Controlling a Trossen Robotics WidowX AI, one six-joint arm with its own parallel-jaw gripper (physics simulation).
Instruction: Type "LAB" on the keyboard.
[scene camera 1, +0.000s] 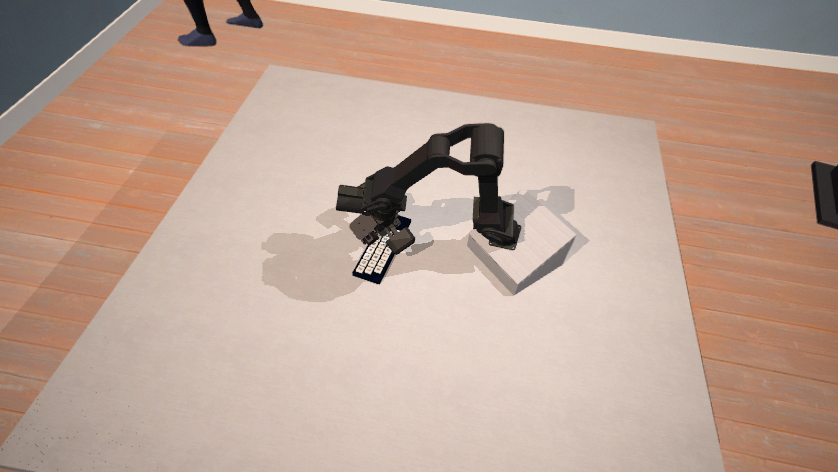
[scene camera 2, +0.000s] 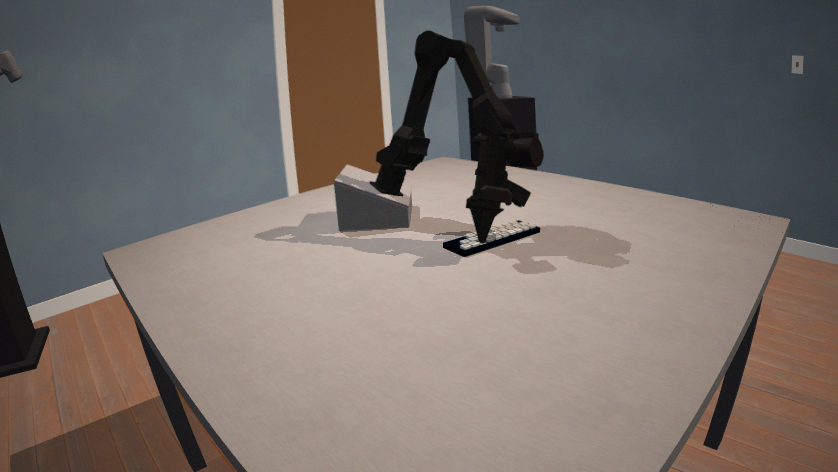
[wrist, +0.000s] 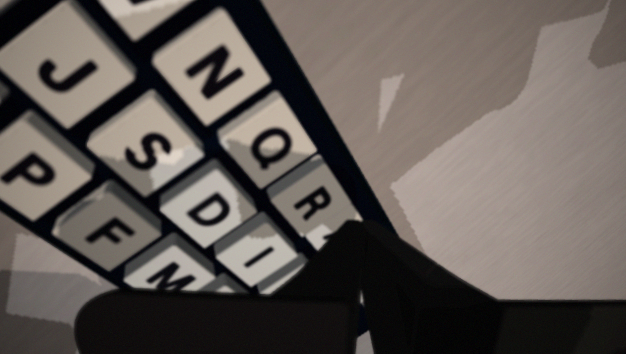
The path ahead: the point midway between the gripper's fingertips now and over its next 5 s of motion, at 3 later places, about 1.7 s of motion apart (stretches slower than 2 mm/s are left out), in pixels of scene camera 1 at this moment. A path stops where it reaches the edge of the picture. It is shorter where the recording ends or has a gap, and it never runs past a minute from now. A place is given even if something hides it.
My gripper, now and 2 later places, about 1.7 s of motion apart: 382, 226; 379, 241; 377, 255
